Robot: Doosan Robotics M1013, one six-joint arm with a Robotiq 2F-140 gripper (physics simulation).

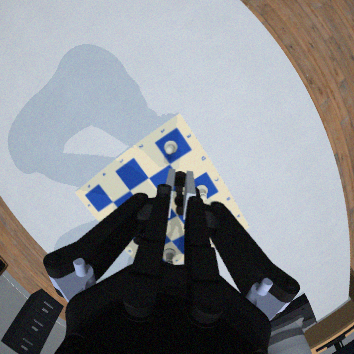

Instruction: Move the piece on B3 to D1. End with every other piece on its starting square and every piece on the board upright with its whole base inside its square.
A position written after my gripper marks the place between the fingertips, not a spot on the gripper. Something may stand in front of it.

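My gripper (179, 179) is there for me to see, and along with it I see a chessboard (143, 166).
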